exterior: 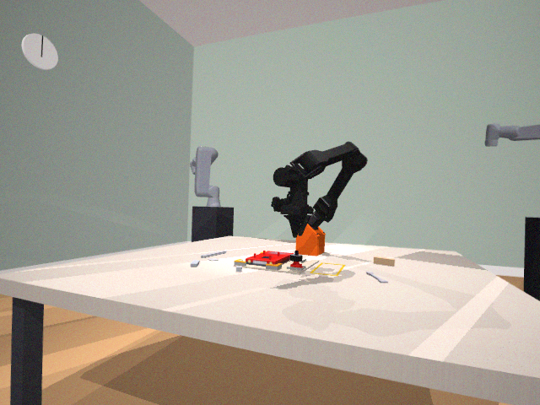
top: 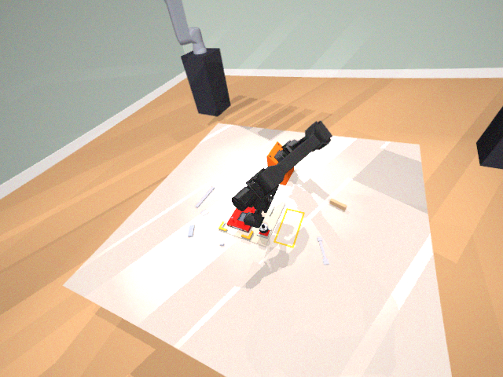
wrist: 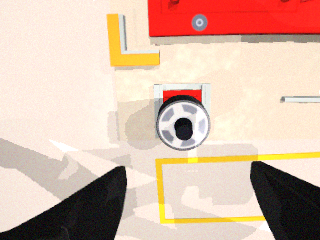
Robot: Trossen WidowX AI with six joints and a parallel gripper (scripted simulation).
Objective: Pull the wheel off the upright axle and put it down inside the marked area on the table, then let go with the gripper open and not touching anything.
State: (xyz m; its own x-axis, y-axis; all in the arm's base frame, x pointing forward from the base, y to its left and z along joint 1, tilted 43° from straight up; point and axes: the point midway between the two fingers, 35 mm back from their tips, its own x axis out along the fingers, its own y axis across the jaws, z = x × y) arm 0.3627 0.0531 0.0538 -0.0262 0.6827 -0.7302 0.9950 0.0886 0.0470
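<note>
My gripper tip is 70 mm above the black wheel. Also, from my gripper tip: wooden block 270 mm behind, 240 mm to the left, 90 mm below.
</note>
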